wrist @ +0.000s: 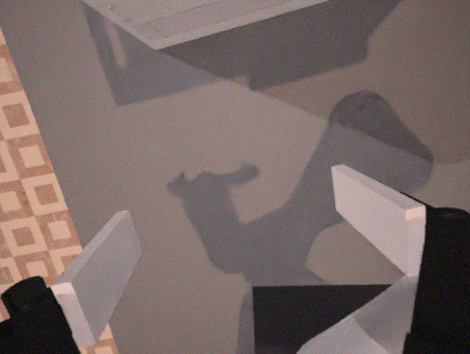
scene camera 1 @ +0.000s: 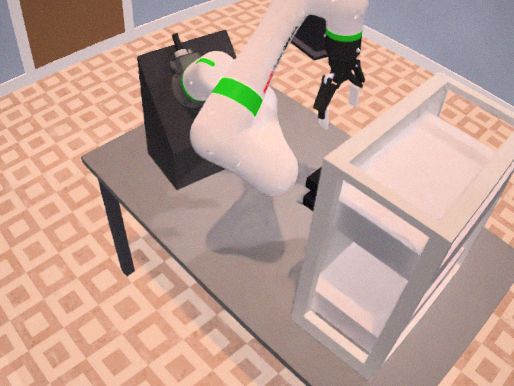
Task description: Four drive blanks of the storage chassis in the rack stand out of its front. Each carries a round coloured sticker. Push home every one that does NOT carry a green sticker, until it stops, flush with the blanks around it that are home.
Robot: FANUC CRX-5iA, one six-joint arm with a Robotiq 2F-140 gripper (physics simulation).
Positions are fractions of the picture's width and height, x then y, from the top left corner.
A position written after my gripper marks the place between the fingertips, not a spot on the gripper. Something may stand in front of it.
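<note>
A rack (scene camera 1: 0.77,0.54) is there for me to see. So is my gripper (scene camera 1: 0.66,0.30), and the wrist view gives me another look at the gripper (wrist: 0.50,0.59).
</note>
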